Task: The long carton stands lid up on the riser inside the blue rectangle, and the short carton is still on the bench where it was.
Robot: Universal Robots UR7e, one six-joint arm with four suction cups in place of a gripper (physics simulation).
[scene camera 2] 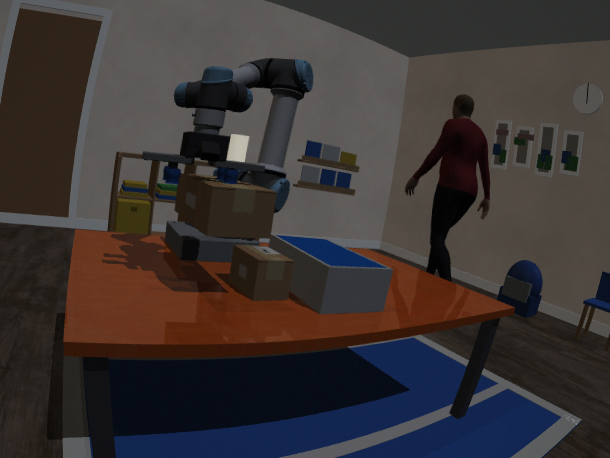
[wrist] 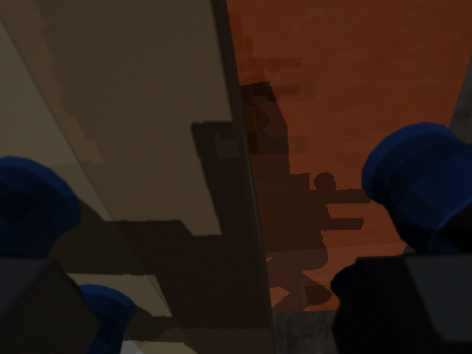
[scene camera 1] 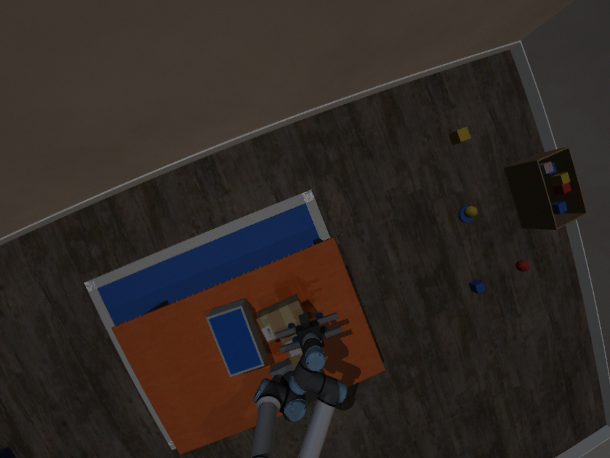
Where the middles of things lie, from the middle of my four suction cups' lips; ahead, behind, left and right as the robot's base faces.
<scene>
Now: the long carton [scene camera 2: 244, 210] 6 cm to the left of my suction cup, 6 cm below it and 1 cm behind it. The rest, counted from my suction cup: grey riser [scene camera 2: 331, 279] 40 cm to the left, 22 cm below.
</scene>
